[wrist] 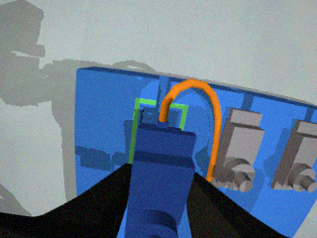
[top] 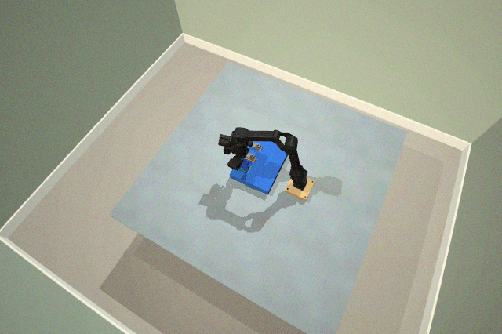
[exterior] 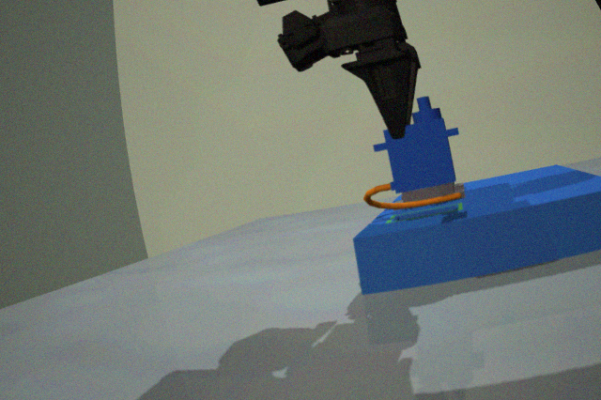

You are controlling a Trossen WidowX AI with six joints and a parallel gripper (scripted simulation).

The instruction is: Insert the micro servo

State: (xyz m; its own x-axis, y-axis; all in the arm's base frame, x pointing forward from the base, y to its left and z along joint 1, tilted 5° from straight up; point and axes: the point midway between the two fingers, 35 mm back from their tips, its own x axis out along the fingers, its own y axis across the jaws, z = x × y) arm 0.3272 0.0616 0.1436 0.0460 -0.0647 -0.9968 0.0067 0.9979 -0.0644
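My gripper tip is 120 mm past the blue deck, 90 mm above it and 70 mm to the left of it.
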